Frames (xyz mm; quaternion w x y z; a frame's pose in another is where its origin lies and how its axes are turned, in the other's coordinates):
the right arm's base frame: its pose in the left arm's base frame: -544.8 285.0 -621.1 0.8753 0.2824 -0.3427 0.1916
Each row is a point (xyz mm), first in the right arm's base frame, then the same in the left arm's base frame.
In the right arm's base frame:
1: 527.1 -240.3 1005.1
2: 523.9 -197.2 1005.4
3: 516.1 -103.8 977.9
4: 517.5 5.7 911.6
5: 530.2 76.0 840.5
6: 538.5 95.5 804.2
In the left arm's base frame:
1: -547.3 -453.4 273.6
2: -572.4 -421.0 287.2
3: -613.7 -333.2 298.9
4: -638.1 -207.6 299.5
5: -631.5 -107.4 291.0
6: -618.2 -68.5 281.9

